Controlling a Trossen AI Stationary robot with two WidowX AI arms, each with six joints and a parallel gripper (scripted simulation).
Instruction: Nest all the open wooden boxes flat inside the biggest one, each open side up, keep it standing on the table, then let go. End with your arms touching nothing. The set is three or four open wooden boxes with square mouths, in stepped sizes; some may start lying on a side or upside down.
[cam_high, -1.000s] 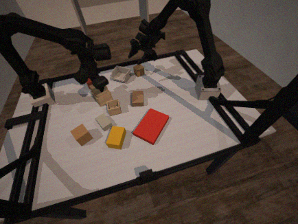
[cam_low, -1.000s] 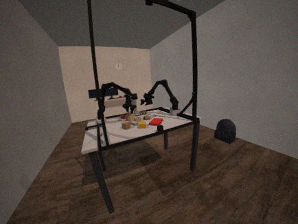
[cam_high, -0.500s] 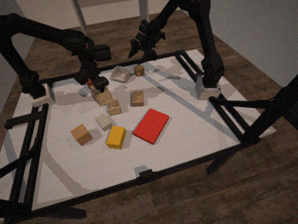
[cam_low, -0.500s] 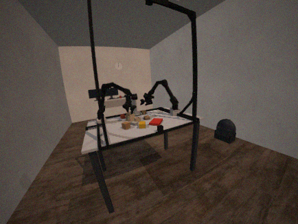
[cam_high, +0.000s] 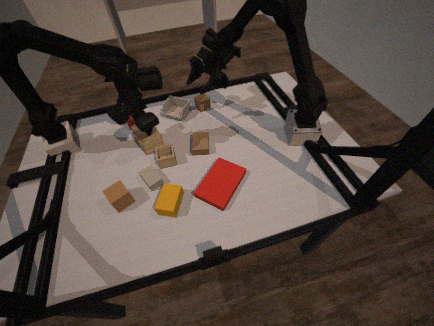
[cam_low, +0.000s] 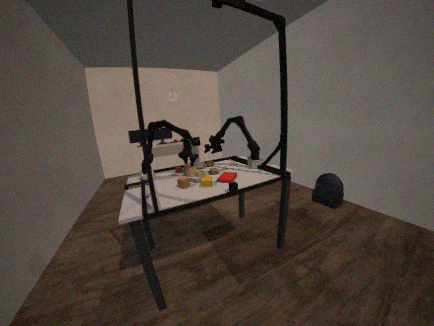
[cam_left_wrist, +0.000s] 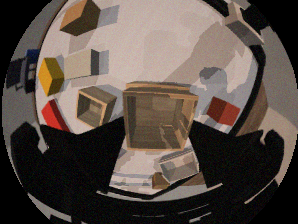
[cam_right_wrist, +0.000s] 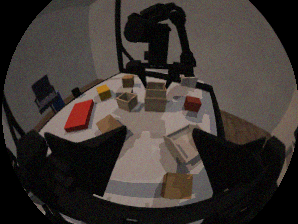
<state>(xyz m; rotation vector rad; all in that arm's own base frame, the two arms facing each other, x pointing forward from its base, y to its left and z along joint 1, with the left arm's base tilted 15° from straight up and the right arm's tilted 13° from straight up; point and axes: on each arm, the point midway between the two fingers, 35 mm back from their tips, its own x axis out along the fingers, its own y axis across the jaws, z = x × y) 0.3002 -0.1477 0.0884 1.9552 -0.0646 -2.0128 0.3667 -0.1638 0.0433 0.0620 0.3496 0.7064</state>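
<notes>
Now: left hand 16 cm past the pale block, 3 cm to the left of it and 10 cm above it. Also, from my left hand: yellow block: 25 cm behind, 11 cm to the right, 9 cm below; then red slab: 19 cm behind, 26 cm to the right, 10 cm below.
</notes>
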